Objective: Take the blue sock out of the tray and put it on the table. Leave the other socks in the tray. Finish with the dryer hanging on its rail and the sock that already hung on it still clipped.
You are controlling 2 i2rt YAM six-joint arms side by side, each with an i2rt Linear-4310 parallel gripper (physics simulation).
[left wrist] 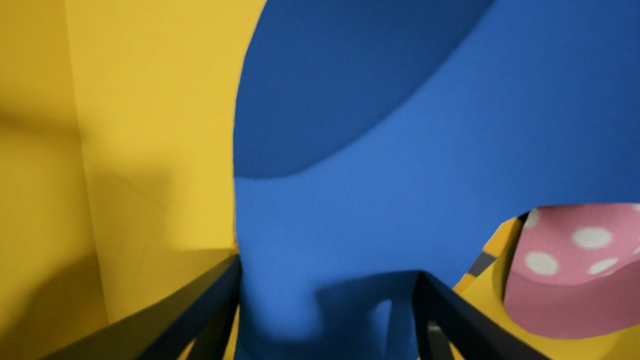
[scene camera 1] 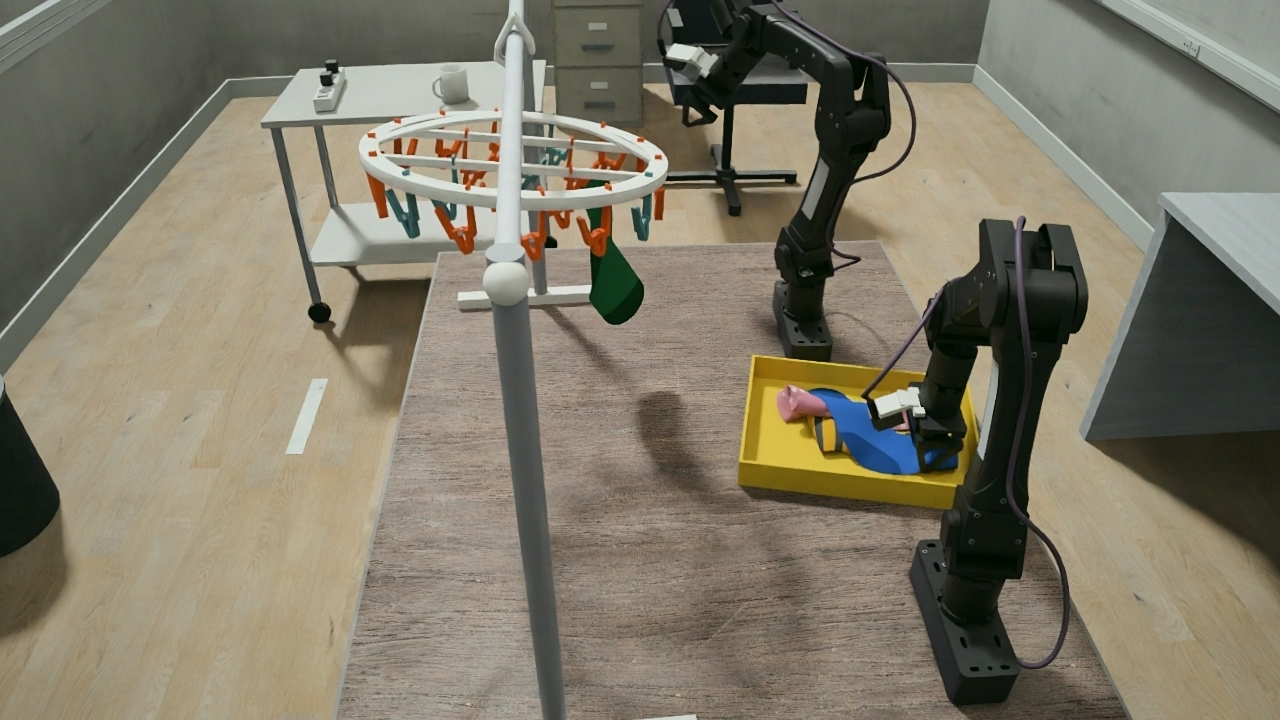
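Note:
The blue sock (scene camera 1: 872, 443) (left wrist: 350, 215) lies in the yellow tray (scene camera 1: 832, 483) (left wrist: 40, 200), over a yellow-and-dark striped sock (scene camera 1: 827, 435) (left wrist: 482, 263). Pink cloth (scene camera 1: 799, 403) lies at the tray's left. White-dotted pink cloth (left wrist: 575, 295) shows in the left wrist view. My left gripper (scene camera 1: 938, 454) (left wrist: 329, 276) is down in the tray, partly open, its fingers at either side of the blue sock near one end. My right gripper (scene camera 1: 699, 114) is open and empty, high at the back. The round white dryer (scene camera 1: 368, 159) hangs on its rail (scene camera 1: 509, 214); a green sock (scene camera 1: 614, 288) hangs clipped from it.
The rail's grey post (scene camera 1: 523, 429) rises at the table's front. Orange and teal clips hang below the dryer. A white cart (scene camera 1: 384, 114) with a mug (scene camera 1: 452, 84) and a chair (scene camera 1: 732, 166) stand behind the table (scene camera 1: 716, 573). A grey desk (scene camera 1: 1172, 358) stands at the right.

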